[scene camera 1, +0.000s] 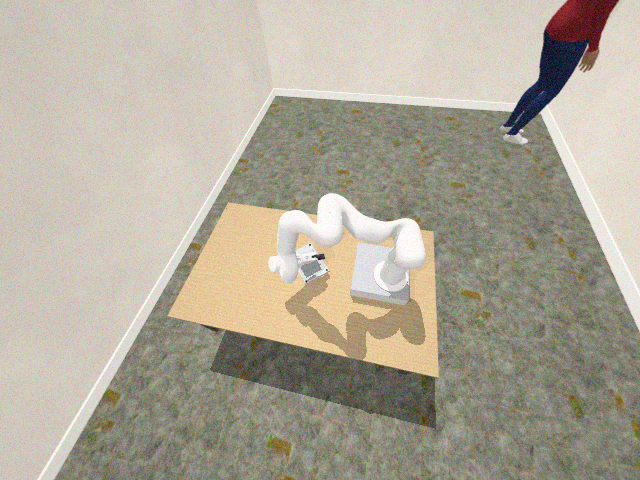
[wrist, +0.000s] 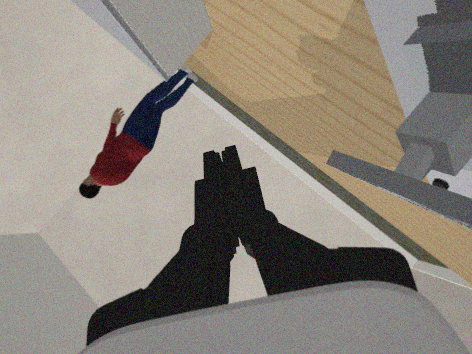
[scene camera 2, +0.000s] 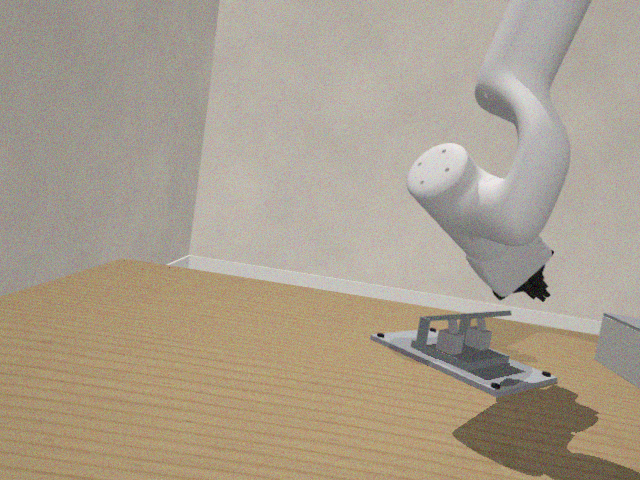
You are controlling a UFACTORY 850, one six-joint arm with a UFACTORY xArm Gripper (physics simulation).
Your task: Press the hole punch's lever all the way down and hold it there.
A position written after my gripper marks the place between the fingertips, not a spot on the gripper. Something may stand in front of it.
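Note:
My gripper [scene camera 2: 540, 293] is there for me to see. The wrist view gives me a sight of it as well, with my gripper [wrist: 226, 168] in the frame.

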